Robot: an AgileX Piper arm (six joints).
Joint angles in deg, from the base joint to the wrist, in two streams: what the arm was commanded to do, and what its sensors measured. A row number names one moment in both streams.
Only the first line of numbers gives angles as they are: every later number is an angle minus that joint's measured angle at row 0.
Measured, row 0:
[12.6, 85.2, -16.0, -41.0, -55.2, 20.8]
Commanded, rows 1 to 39:
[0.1, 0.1, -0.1, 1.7, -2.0, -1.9]
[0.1, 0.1, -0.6, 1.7, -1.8, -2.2]
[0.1, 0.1, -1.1, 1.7, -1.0, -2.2]
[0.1, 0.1, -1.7, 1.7, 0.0, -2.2]
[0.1, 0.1, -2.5, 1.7, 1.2, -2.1]
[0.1, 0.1, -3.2, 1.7, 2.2, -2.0]
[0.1, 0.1, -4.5, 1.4, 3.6, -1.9]
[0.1, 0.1, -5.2, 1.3, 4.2, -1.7]
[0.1, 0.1, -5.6, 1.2, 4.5, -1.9]
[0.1, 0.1, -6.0, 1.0, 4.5, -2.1]
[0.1, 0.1, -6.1, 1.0, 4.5, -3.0]
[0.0, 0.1, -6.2, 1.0, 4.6, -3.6]
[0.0, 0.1, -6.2, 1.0, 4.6, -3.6]
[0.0, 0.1, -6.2, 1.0, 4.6, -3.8]
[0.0, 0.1, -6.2, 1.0, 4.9, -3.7]
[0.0, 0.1, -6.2, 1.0, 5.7, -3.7]
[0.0, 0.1, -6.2, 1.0, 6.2, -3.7]
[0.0, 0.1, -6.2, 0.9, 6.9, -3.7]
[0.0, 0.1, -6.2, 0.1, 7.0, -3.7]
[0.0, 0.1, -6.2, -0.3, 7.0, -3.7]
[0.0, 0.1, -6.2, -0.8, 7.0, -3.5]
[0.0, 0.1, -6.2, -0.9, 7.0, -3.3]
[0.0, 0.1, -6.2, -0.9, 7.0, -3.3]
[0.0, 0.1, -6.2, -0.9, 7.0, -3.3]
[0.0, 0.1, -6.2, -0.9, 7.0, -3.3]
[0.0, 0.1, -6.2, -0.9, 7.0, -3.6]
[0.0, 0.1, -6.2, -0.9, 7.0, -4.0]
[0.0, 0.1, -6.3, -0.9, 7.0, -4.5]
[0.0, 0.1, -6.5, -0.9, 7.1, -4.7]
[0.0, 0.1, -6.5, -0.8, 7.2, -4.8]
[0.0, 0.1, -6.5, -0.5, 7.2, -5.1]
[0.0, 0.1, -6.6, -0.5, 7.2, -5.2]
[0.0, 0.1, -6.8, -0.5, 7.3, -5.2]
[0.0, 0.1, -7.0, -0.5, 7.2, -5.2]
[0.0, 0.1, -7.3, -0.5, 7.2, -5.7]
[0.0, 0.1, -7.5, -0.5, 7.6, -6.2]
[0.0, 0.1, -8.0, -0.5, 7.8, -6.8]
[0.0, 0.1, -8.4, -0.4, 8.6, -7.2]
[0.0, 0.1, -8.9, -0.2, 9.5, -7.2]
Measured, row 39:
[0.0, 0.1, -7.3, -0.5, 7.8, -5.8]
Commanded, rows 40 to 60:
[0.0, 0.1, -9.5, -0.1, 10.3, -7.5]
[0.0, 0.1, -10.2, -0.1, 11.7, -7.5]
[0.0, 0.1, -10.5, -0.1, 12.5, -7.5]
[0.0, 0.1, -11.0, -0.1, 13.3, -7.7]
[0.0, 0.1, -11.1, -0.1, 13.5, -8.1]
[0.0, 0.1, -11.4, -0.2, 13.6, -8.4]
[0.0, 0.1, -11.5, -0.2, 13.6, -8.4]
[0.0, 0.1, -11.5, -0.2, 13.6, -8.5]
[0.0, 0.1, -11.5, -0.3, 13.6, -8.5]
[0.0, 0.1, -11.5, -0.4, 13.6, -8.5]
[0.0, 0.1, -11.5, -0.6, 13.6, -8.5]
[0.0, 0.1, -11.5, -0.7, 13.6, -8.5]
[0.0, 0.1, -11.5, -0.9, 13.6, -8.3]
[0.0, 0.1, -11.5, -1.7, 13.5, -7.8]
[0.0, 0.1, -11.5, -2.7, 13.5, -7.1]
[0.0, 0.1, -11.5, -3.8, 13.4, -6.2]
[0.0, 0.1, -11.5, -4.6, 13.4, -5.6]
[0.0, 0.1, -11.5, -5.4, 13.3, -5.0]
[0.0, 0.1, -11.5, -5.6, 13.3, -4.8]
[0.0, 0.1, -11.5, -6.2, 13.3, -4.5]
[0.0, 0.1, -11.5, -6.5, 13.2, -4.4]
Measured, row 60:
[0.0, 0.3, -11.2, -4.3, 13.7, -5.7]
